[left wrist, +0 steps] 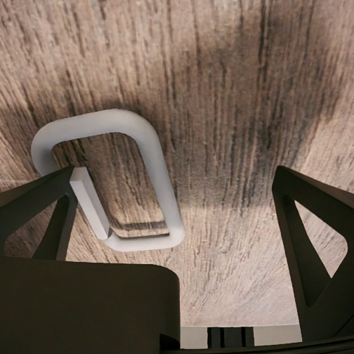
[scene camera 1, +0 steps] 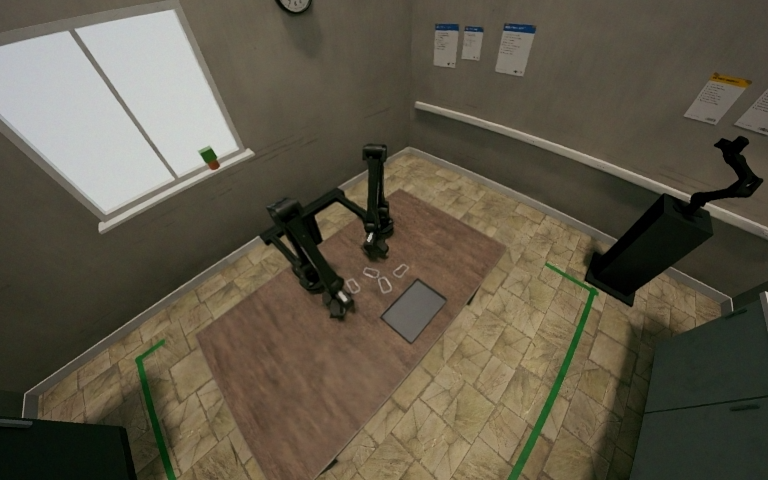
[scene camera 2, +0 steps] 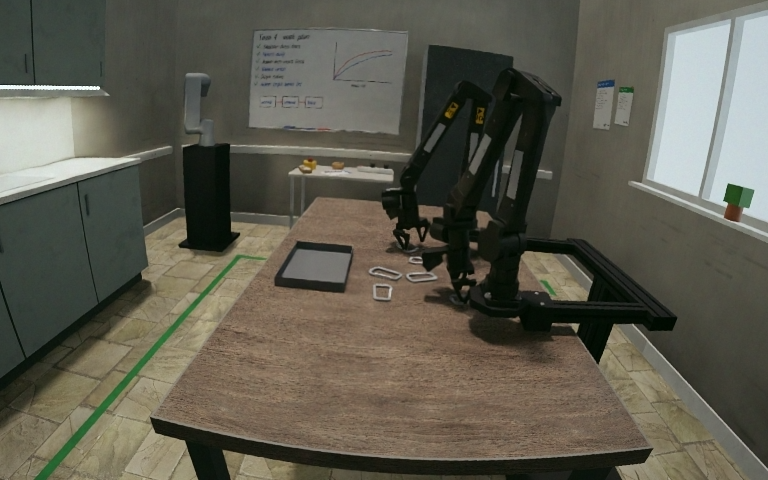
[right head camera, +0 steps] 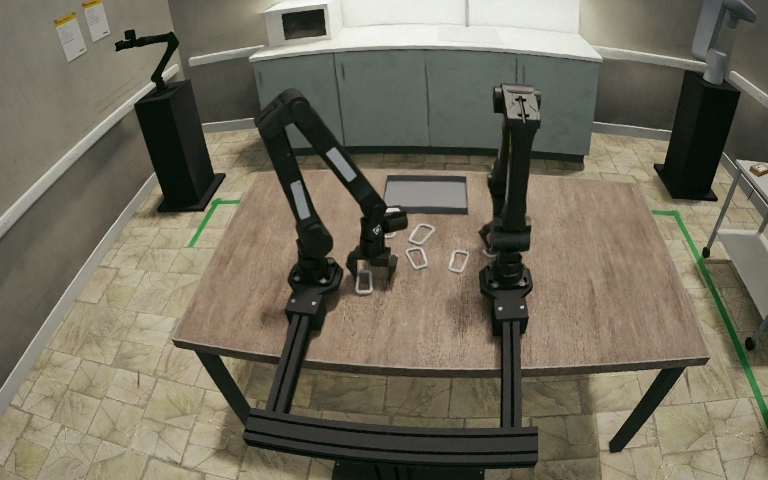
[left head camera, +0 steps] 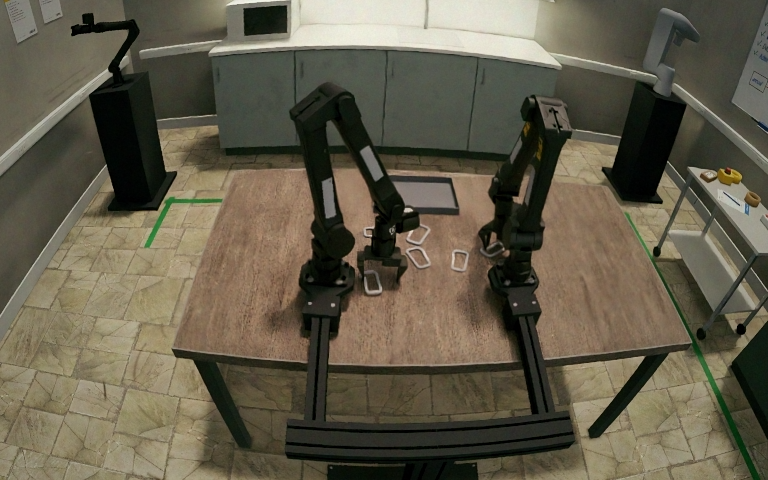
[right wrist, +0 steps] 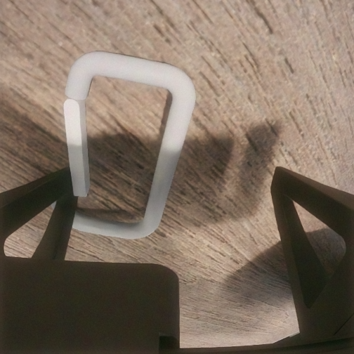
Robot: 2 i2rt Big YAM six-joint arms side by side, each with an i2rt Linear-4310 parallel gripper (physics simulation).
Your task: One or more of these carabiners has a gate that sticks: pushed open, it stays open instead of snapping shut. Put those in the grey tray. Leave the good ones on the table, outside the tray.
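Frame: origin at the left arm's base, x ahead, y left, z up, level; metres.
Seen in the pictures: left gripper, fingertip midpoint: [scene camera 2: 461,296] [right head camera: 372,281] [left head camera: 380,281]; right gripper, fingertip midpoint: [scene camera 2: 413,246] [left head camera: 498,254]; left arm's base, origin of the base link: [scene camera 1: 381,223] [scene camera 2: 499,295] [right head camera: 314,274] [left head camera: 326,275]; right arm's base, origin of the base link: [scene camera 1: 313,276] [right head camera: 506,278] [left head camera: 514,276].
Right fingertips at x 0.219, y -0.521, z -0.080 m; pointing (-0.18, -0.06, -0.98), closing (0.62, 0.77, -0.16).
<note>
Pixels of each thing's top centre, then the offset from my right fingertips to it. "spot": a spot on its surface instead. Level surfaces: height alone.
- pale grey carabiner, middle of its top: [scene camera 2: 466,297] [left head camera: 370,280] [right head camera: 362,280] dx -0.159, dy +0.404, dz +0.010 m
- grey tray, middle of its top: [scene camera 2: 317,259] [right head camera: 425,189] [left head camera: 415,190] [scene camera 1: 414,307] dx +0.295, dy +0.275, dz +0.021 m
- wooden table, its level: dz -0.008 m
- dark frame, surface spot: [left head camera: 430,438] spot: dx -0.705, dy +0.240, dz +0.068 m
My left gripper [left head camera: 380,278] [left wrist: 175,176] is open, its fingers wide apart low over a pale grey carabiner [left head camera: 372,283] [left wrist: 165,190]. In the left wrist view, its left fingertip overlaps the gate side; the gate's free end shows beside that tip, and the body's end is hidden. My right gripper [right wrist: 174,177] is open over another carabiner [right wrist: 182,105] [left head camera: 492,249]; that gate's lower end is near the left finger, which partly hides the body there. Carabiners [left head camera: 419,233] [left head camera: 417,257] [left head camera: 459,260] [scene camera 2: 382,292] lie between the arms. The grey tray [right head camera: 425,189] [scene camera 1: 416,311] [scene camera 2: 317,266] holds no carabiner.
The tray stands on the wooden table [left head camera: 254,271] [scene camera 2: 396,373], near the far edge in the left head view. Arm bases stand at the near side, joined by a dark frame [left head camera: 430,438]. A wheeled cart [left head camera: 699,266] stands beyond the table at the right.
</note>
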